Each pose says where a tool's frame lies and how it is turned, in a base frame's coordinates. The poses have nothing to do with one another.
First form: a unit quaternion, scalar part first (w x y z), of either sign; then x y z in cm.
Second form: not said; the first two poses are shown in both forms.
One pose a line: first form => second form
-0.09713 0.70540 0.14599 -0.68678 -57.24 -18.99 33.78 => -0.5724 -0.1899 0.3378 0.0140 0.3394 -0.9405 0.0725 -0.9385 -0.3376
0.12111 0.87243 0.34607 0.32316 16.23 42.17 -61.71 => 0.1623 0.4217 -0.6171 0.5516 0.6821 0.4800 0.5256 -0.7311 0.4350
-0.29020 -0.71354 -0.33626 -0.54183 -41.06 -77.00 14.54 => -0.4106 -0.7700 0.1454 0.1867 0.7943 0.5781 0.1654 -0.6054 0.7785
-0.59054 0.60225 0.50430 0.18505 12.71 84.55 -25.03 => 0.1271 0.8455 -0.2503 0.4229 0.3889 0.8185 0.8260 0.2061 -0.5247
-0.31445 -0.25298 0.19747 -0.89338 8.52 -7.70 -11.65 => 0.0852 -0.0770 -0.1165 -0.6742 0.4619 0.5762 -0.6618 -0.7243 -0.1937
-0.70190 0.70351 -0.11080 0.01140 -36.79 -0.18 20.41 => -0.3679 -0.0018 0.2041 0.9752 -0.1719 -0.1395 -0.1399 0.0099 -0.9901
